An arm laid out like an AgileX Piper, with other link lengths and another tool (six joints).
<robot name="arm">
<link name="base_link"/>
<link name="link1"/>
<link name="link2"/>
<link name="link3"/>
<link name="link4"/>
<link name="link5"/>
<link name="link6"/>
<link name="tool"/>
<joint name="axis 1" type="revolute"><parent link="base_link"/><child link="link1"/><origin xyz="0 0 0.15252"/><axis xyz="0 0 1"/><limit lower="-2.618" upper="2.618"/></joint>
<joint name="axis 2" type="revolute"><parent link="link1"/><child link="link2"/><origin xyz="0 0 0"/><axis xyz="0 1 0"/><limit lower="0" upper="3.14"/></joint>
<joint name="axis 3" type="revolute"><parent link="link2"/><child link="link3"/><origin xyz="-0.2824 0 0.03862"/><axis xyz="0 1 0"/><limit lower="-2.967" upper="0"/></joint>
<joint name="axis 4" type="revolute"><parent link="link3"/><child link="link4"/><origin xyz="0.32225 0 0.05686"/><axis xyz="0.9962 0 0.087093"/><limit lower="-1.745" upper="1.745"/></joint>
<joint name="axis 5" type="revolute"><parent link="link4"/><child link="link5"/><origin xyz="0 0 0"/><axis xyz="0 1 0"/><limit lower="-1.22" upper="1.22"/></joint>
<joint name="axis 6" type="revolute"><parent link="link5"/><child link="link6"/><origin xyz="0.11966 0 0.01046"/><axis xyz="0.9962 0 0.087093"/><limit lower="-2.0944" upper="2.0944"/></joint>
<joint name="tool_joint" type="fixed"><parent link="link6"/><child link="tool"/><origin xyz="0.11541 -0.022 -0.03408" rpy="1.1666 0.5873 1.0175"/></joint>
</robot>
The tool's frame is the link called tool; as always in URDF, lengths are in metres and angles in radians.
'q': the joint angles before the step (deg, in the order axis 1, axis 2, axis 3, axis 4, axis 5, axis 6). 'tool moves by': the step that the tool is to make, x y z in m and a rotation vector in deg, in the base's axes. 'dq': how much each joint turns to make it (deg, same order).
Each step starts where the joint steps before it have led.
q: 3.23, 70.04, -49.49, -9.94, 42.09, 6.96
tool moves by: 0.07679, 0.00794, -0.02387, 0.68, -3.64, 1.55
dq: -0.12, 14.36, -7.92, -0.15, -10.26, 0.07
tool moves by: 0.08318, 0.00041, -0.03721, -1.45, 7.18, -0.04
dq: -0.01, 22.98, -22.97, 0.20, 7.20, -1.44
